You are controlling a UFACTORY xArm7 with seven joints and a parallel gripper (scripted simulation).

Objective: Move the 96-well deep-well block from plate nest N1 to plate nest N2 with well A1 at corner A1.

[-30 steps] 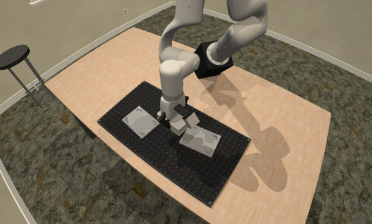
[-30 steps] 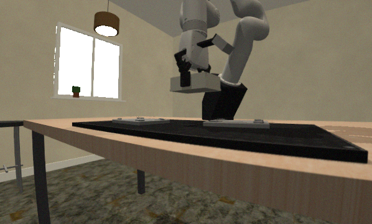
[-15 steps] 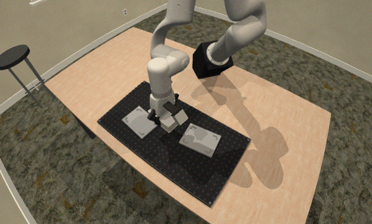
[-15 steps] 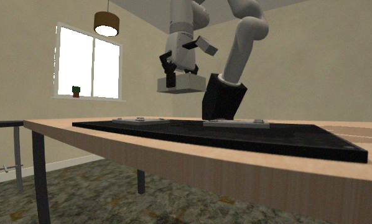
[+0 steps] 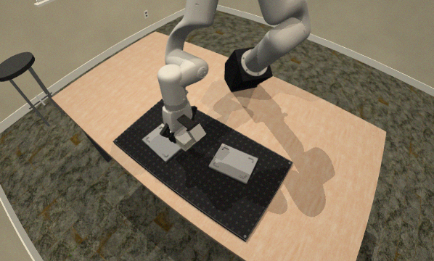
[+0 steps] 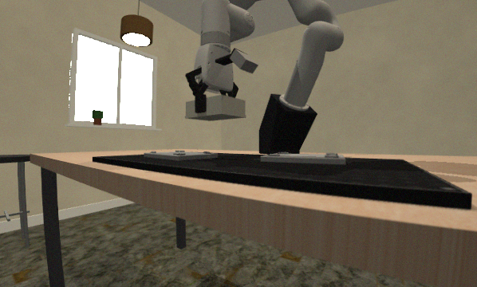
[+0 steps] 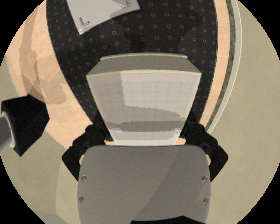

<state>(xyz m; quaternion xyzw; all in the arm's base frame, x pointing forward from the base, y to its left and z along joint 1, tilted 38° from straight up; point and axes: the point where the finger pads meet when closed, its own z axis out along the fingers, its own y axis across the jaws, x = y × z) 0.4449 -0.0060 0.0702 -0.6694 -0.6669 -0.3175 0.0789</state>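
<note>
Now: hand 5 cm short of the nest N2, 9 cm to the left of it and 11 cm above it. From my hand the other things lie so: deep-well block: right at my hand; nest N1: 10 cm behind, 19 cm to the left, 11 cm below.
</note>
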